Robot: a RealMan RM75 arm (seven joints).
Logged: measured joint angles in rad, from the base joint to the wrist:
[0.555 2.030 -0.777 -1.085 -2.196 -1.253 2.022]
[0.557 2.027 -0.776 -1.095 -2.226 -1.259 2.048]
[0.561 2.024 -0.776 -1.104 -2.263 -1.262 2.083]
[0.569 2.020 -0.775 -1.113 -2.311 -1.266 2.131]
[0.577 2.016 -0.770 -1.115 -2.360 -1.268 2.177]
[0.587 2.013 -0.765 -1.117 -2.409 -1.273 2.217]
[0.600 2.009 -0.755 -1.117 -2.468 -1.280 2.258]
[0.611 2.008 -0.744 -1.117 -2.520 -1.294 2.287]
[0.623 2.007 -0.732 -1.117 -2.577 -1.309 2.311]
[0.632 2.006 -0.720 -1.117 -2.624 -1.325 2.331]
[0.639 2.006 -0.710 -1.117 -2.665 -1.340 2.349]
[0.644 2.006 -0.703 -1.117 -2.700 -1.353 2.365]
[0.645 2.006 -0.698 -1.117 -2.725 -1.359 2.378]
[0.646 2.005 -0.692 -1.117 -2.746 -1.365 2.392]
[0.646 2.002 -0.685 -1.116 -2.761 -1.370 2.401]
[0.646 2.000 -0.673 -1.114 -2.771 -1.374 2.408]
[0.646 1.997 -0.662 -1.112 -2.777 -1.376 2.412]
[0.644 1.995 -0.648 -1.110 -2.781 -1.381 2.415]
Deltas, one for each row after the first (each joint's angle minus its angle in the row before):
[0.002 -0.003 0.001 -0.010 -0.030 -0.006 0.026]
[0.004 -0.003 0.000 -0.009 -0.037 -0.003 0.035]
[0.008 -0.004 0.001 -0.009 -0.048 -0.004 0.048]
[0.008 -0.004 0.005 -0.002 -0.049 -0.002 0.046]
[0.010 -0.003 0.005 -0.002 -0.049 -0.005 0.040]
[0.013 -0.004 0.010 0.000 -0.059 -0.007 0.041]
[0.011 -0.001 0.011 0.000 -0.052 -0.014 0.029]
[0.012 -0.001 0.012 0.000 -0.057 -0.015 0.024]
[0.009 -0.001 0.012 0.000 -0.047 -0.016 0.020]
[0.007 0.000 0.010 0.000 -0.041 -0.015 0.018]
[0.005 0.000 0.007 0.000 -0.035 -0.013 0.016]
[0.001 0.000 0.005 0.000 -0.025 -0.006 0.013]
[0.001 -0.001 0.006 0.000 -0.021 -0.006 0.014]
[0.000 -0.003 0.007 0.001 -0.015 -0.005 0.009]
[0.000 -0.002 0.012 0.002 -0.010 -0.004 0.007]
[0.000 -0.003 0.011 0.002 -0.006 -0.002 0.004]
[-0.002 -0.002 0.014 0.002 -0.004 -0.005 0.003]

